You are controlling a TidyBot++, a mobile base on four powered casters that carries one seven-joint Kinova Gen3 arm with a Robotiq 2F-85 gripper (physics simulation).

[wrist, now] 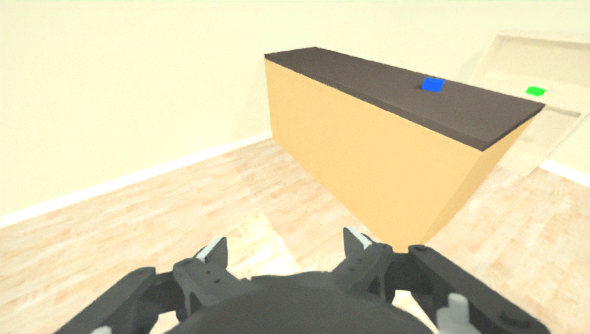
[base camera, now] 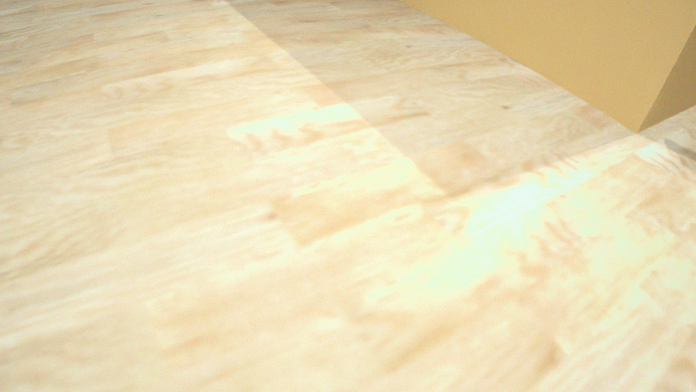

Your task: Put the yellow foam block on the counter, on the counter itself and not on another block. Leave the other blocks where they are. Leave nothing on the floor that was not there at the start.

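Frame: origin at the arm's base, x ahead, y left, z up, level; centimetres.
Where they show: gripper, between the fingertips: (wrist: 286,244).
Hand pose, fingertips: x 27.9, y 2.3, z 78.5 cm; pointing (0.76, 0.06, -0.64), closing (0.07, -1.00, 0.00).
After its pixels a point has its place.
The yellow foam block does not show in either view. The counter (wrist: 350,80) @[z 51.3, x 152.2, y -33.4 cm] (base camera: 565,40) @[z -28.7, x 102.3, y -53.5 cm] has a dark top and tan sides; in the wrist view it runs from the middle to the right, and in the base camera view part of its side shows at the top right. A blue block (wrist: 433,85) @[z 54.1, x 132.5, y -73.4 cm] lies on the counter top near its far edge. A green block (wrist: 536,91) @[z 27.7, x 190.7, y -200.4 cm] sits on a shelf beyond the counter, at the right. My gripper (wrist: 286,244) @[z 78.5, x 27.9, y 2.3 cm] is open with nothing between its fingers, in front of the counter.
A pale shelf unit (wrist: 487,57) @[z 45.8, x 228.3, y -176.4 cm] stands against the wall behind the counter's right end. A wall (wrist: 125,90) @[z 39.5, x 174.9, y 127.8 cm] with a white baseboard (wrist: 135,179) @[z -36.5, x 159.0, y 150.2 cm] runs along the left. Wood floor (base camera: 200,275) @[z -39.7, x 36.1, y 12.7 cm] (wrist: 150,215) @[z -39.7, x 120.4, y 117.1 cm] lies in front of the counter.
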